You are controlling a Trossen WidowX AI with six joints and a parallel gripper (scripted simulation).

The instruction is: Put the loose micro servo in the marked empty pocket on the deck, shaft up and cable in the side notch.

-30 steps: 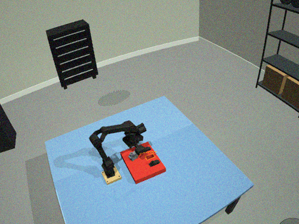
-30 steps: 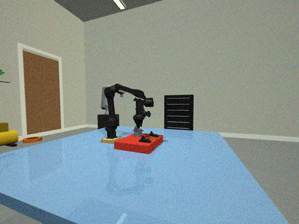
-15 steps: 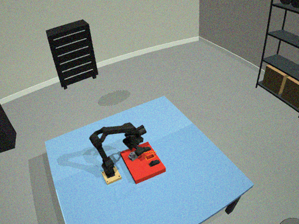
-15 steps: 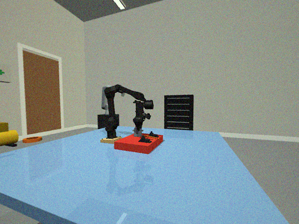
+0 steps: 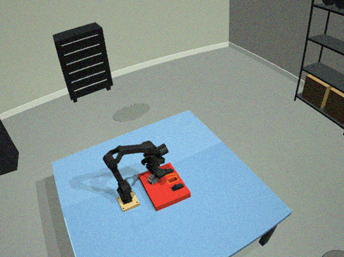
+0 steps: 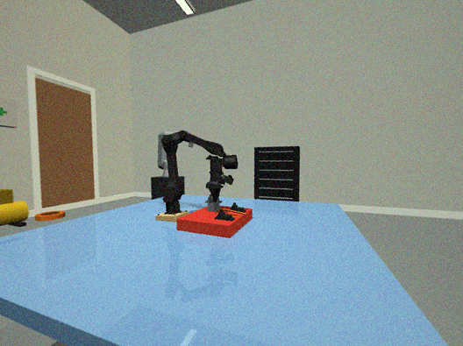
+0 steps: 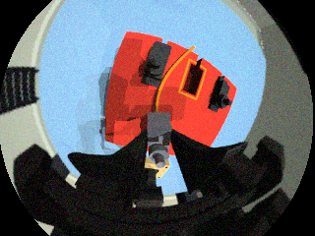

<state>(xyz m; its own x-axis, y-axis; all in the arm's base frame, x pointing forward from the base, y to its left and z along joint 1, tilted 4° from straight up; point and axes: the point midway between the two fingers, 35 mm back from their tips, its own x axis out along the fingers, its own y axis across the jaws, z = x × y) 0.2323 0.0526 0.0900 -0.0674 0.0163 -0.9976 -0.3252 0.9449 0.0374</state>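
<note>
Right now my gripper tip is 1 cm past the red deck, 5 cm to the left of it and 7 cm above it.
</note>
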